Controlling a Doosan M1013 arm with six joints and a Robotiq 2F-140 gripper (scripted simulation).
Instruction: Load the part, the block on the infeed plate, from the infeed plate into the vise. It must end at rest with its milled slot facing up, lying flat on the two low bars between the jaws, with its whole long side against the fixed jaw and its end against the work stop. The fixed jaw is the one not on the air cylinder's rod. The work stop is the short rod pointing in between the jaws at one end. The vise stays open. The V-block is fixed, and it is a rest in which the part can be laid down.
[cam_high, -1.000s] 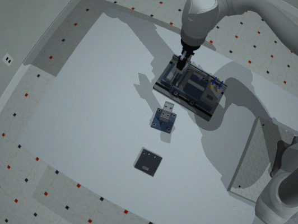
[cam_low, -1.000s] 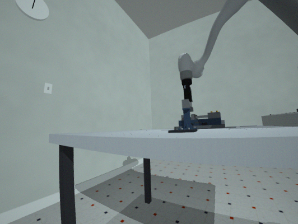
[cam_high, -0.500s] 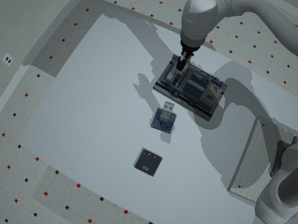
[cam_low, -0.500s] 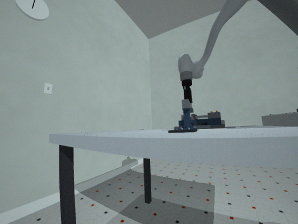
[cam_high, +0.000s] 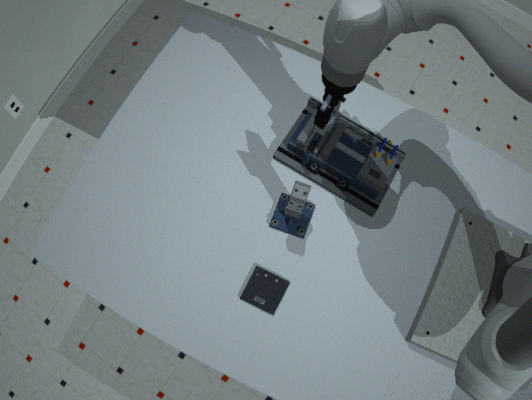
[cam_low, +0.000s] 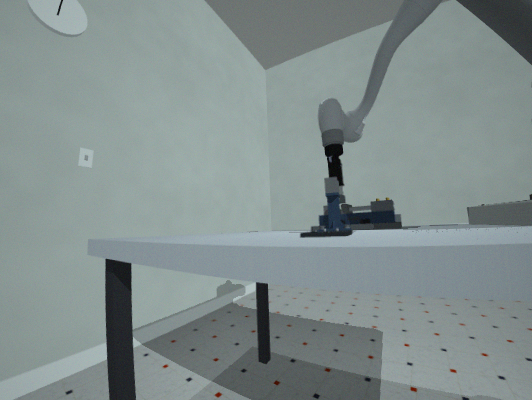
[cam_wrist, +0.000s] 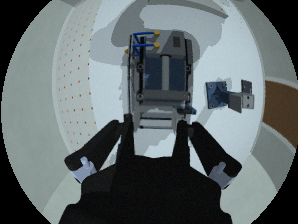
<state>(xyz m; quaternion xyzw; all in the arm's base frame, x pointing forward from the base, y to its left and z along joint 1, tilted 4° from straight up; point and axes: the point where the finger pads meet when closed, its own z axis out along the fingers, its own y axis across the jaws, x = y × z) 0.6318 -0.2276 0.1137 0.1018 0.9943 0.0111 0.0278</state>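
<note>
Now: the vise 11 cm below my hand, 7 cm behind it and 3 cm to the left of it. The rest, counted from my hand: part 2 cm below; then air cylinder 16 cm behind, 7 cm below, 5 cm to the left.
</note>
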